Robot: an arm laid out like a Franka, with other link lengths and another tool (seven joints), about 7 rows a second.
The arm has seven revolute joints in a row. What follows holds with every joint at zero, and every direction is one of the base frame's. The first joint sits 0.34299 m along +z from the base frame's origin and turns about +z. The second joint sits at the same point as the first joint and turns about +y. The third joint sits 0.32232 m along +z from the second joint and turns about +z. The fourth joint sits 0.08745 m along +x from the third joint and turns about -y. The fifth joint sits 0.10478 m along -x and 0.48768 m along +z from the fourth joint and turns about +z. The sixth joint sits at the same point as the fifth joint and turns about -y. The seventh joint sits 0.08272 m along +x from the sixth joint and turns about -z. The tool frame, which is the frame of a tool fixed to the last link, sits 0.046 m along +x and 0.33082 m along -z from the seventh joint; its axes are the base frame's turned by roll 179.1, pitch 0 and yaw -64.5 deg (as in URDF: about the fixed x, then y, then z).
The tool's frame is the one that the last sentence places.
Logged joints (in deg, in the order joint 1, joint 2, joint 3, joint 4, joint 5, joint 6, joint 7), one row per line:
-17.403, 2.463, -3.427, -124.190, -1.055, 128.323, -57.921
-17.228, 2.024, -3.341, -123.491, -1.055, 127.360, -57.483
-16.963, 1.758, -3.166, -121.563, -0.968, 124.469, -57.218
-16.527, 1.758, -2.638, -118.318, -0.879, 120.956, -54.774
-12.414, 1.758, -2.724, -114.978, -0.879, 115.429, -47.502
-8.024, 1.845, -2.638, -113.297, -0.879, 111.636, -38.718
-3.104, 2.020, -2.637, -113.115, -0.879, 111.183, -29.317
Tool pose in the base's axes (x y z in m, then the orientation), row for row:
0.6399, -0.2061, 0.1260, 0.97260, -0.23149, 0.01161, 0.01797
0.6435, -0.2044, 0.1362, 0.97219, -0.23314, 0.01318, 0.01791
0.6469, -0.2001, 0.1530, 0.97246, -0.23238, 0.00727, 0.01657
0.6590, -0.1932, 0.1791, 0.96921, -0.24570, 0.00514, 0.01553
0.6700, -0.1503, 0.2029, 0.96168, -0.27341, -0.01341, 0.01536
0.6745, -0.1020, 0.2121, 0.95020, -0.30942, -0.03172, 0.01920
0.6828, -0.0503, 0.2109, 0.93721, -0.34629, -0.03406, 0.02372
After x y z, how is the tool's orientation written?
As a quaternion, x y z w.
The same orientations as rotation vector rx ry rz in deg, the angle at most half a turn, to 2 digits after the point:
173.09, -41.20, 2.07
173.03, -41.49, 2.35
173.22, -41.39, 1.29
172.75, -43.79, 0.92
171.43, -48.74, -2.39
168.98, -55.03, -5.64
166.20, -61.41, -6.04

